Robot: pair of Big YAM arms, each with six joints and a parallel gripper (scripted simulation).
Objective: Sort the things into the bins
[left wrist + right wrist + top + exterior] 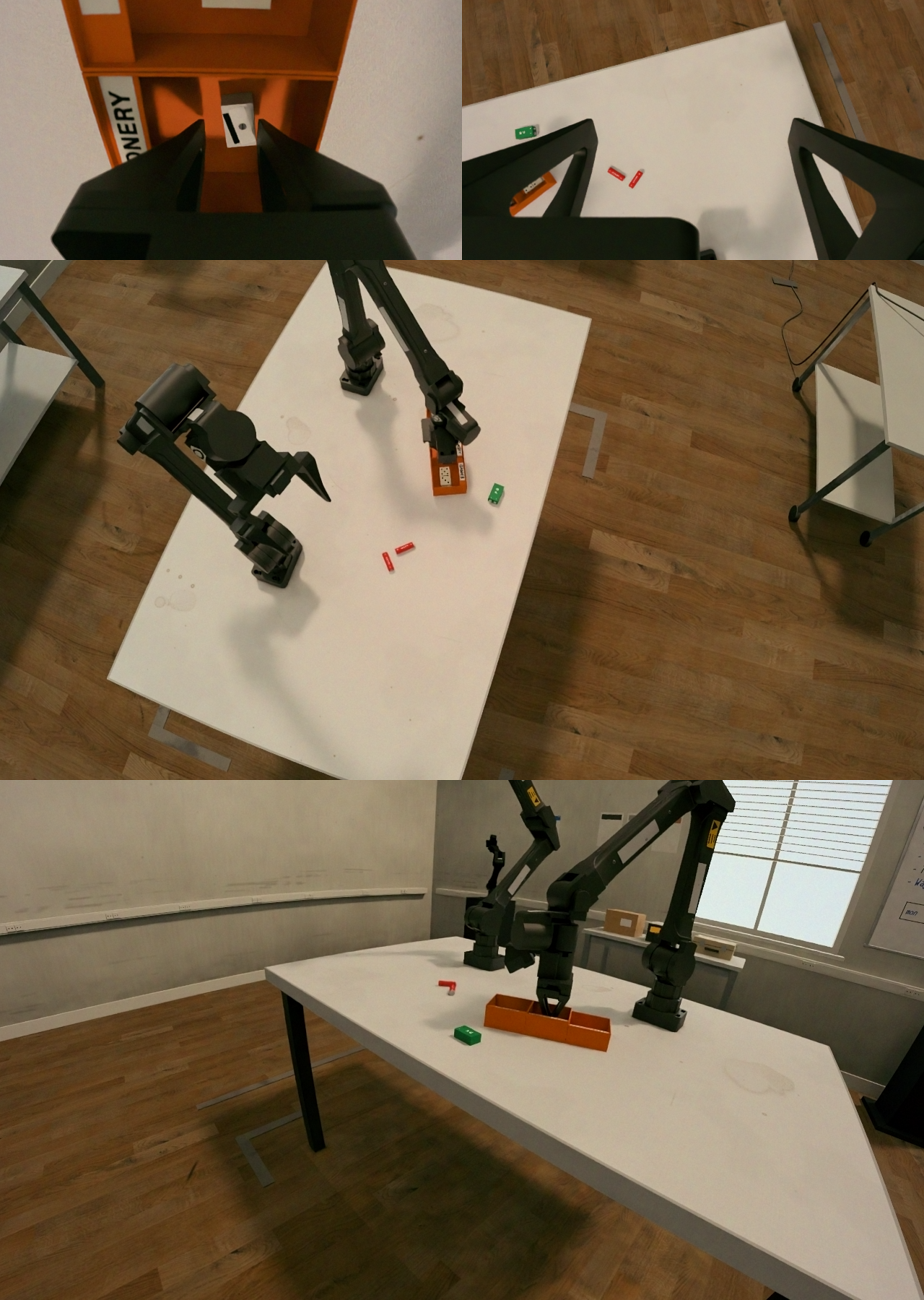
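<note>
Right now the orange three-compartment bin is 1 cm ahead of my left hand. From my left hand the other things lie so: white sharpener-like block 1 cm below.
</note>
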